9 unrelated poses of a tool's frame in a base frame.
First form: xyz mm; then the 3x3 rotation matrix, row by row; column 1 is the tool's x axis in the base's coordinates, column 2 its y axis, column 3 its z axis. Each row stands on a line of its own.
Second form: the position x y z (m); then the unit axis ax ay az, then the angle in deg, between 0 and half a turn. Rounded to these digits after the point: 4 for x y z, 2 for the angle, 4 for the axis.
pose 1, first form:
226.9 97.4 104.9
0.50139 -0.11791 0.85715
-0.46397 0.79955 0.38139
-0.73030 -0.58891 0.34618
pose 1, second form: 0.2269 0.0974 0.1049 -0.5127 0.8388 -0.1829 71.12
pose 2, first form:
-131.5 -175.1 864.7
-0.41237 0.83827 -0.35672
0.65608 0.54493 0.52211
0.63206 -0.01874 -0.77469
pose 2, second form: -0.1315 -0.1751 0.8647 -0.4737 -0.8661 -0.1596 145.19
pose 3, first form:
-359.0 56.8 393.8
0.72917 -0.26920 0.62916
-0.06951 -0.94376 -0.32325
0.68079 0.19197 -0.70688
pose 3, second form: -0.3590 0.0568 0.3938 0.9284 -0.0930 0.3598 163.89
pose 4, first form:
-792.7 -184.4 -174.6
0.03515 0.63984 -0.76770
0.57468 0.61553 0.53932
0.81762 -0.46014 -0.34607
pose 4, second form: -0.7927 -0.1844 -0.1746 -0.5330 -0.8454 -0.0347 110.35
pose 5, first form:
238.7 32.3 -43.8
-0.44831 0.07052 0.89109
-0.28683 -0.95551 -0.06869
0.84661 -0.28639 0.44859
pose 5, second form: 0.2387 0.0323 -0.0438 -0.5173 0.1057 -0.8492 167.85
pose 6, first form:
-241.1 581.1 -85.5
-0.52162 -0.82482 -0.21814
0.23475 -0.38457 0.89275
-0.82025 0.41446 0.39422
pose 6, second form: -0.2411 0.5811 -0.0855 -0.3653 0.4599 0.8093 139.11
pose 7, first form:
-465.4 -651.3 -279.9
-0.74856 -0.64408 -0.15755
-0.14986 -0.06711 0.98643
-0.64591 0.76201 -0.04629
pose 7, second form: -0.4654 -0.6513 -0.2799 -0.3074 0.6689 0.6769 158.59
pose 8, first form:
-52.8 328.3 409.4
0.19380 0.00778 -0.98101
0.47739 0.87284 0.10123
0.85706 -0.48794 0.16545
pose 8, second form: -0.0528 0.3283 0.4094 -0.2966 -0.9253 0.2364 83.34
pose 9, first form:
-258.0 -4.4 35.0
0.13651 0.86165 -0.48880
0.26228 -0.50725 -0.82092
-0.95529 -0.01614 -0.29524
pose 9, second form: -0.2580 -0.0044 0.0350 0.7273 0.4216 -0.5416 146.41
